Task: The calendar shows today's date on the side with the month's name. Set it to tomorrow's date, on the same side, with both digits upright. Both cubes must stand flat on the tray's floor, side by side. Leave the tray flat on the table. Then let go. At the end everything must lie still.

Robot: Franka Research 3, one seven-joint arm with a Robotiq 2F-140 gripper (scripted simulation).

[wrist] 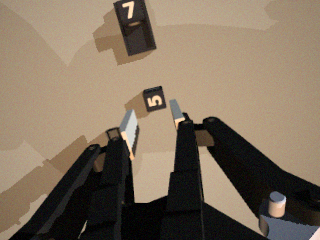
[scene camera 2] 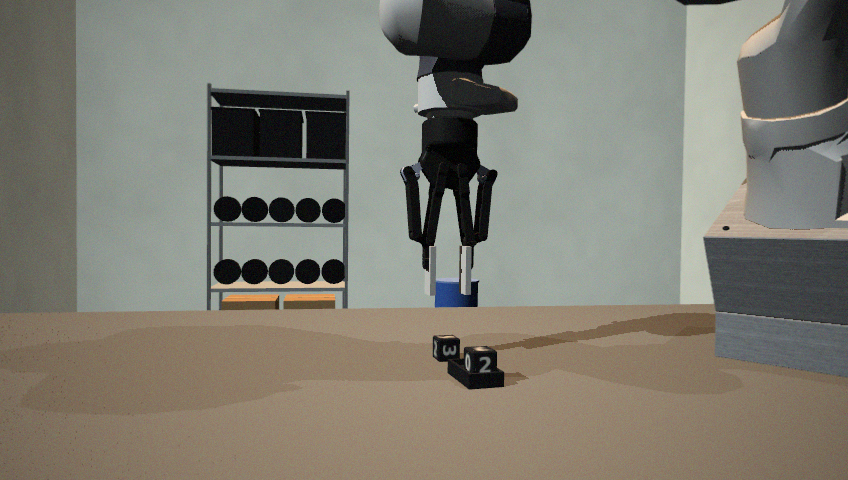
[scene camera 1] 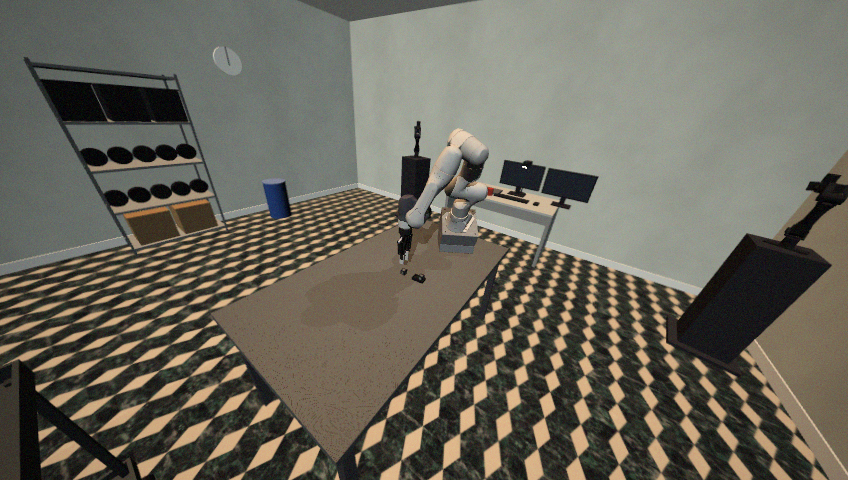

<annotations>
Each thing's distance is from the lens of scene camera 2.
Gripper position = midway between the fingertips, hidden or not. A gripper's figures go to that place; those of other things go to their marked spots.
my gripper [scene camera 2: 447,294]: 0.78 m
black tray [scene camera 2: 456,369]: 0.69 m
</annotations>
